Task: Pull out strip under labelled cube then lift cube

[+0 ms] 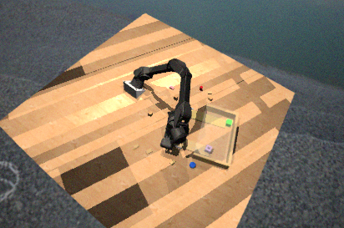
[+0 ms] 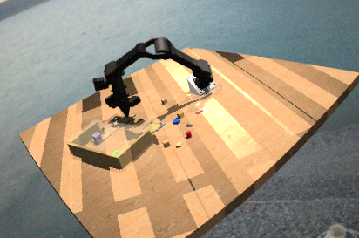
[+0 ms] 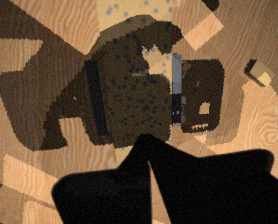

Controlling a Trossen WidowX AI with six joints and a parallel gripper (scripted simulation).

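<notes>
Right now my gripper tip is 9 cm short of the tan speckled strip and 3 cm to the right of it. The rest, counted from my gripper tip: pink block (21 cm behind, 27 cm to the left); red block (7 cm behind, 39 cm to the left, 1 cm above).
</notes>
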